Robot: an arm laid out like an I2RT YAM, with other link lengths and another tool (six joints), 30 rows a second.
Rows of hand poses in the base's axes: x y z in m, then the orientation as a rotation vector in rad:
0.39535 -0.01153 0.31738 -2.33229 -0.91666 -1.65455
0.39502 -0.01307 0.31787 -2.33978 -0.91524 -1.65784
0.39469 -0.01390 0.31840 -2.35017 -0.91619 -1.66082
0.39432 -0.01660 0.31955 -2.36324 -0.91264 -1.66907
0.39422 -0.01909 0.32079 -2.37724 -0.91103 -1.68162
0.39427 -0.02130 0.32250 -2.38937 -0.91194 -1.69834
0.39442 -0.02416 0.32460 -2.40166 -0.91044 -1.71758
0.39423 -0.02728 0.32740 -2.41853 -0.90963 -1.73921
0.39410 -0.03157 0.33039 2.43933 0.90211 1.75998
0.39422 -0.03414 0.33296 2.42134 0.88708 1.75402
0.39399 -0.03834 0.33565 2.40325 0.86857 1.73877
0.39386 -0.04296 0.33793 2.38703 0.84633 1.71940
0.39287 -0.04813 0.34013 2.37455 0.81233 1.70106
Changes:
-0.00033 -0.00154 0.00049 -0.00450 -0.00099 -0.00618
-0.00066 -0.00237 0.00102 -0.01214 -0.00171 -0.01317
-0.00103 -0.00507 0.00217 -0.01991 -0.00501 -0.02514
-0.00113 -0.00756 0.00341 -0.03034 -0.01134 -0.03839
-0.00108 -0.00977 0.00512 -0.04199 -0.02102 -0.05100
-0.00093 -0.01263 0.00722 -0.05296 -0.03199 -0.06536
-0.00112 -0.01575 0.01002 -0.06779 -0.04400 -0.08302
-0.00125 -0.02004 0.01301 -0.08316 -0.05480 -0.10640
-0.00113 -0.02261 0.01558 -0.09558 -0.06449 -0.12274
-0.00136 -0.02681 0.01827 -0.11353 -0.07148 -0.14414
-0.00149 -0.03143 0.02055 -0.13246 -0.07610 -0.16881
-0.00248 -0.03660 0.02275 -0.14670 -0.07915 -0.20023

